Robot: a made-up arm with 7 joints.
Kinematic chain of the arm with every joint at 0, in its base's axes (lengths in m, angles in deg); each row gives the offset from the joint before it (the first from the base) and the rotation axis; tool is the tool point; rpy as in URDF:
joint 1: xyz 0.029 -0.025 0.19 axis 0 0.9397 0.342
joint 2: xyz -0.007 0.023 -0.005 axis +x
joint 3: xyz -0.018 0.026 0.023 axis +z
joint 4: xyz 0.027 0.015 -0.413 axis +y
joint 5: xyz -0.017 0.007 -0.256 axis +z
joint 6: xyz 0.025 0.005 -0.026 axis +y
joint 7: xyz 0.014 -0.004 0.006 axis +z
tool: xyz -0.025 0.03 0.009 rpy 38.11 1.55 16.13
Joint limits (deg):
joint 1: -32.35..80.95
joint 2: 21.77..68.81
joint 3: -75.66..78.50
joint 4: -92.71..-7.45
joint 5: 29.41..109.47
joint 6: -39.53..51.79
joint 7: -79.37..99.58
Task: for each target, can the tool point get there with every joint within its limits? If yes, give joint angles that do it. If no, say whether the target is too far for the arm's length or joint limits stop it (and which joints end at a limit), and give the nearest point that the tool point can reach.
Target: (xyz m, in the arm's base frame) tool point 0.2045 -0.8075 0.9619
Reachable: no: too far | nearest point 0.4402 -0.0918 -0.0257 | short by 1.242 m
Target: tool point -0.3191 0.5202 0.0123
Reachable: yes | joints 61.87 51.10 11.25 -48.31 97.19 13.04 -56.44
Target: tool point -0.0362 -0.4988 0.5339
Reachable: no: joint limits stop it (at a limit: joint 1, joint 2, joint 3, joint 4, joint 5, joint 6, joint 7) | nearest point -0.3320 -0.1925 0.0054 | short by 0.679 m
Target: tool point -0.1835 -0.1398 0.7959
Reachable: no: joint limits stop it (at a limit: joint 1, joint 2, joint 3, joint 4, joint 7) | nearest point -0.3399 0.3099 0.3013 | short by 0.686 m
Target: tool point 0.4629 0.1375 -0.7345
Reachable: no: too far | nearest point 0.3256 0.1415 -0.4219 | short by 0.341 m
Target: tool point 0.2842 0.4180 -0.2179
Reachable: yes | joints -8.88 41.62 -13.22 -45.34 66.15 -30.30 -17.82
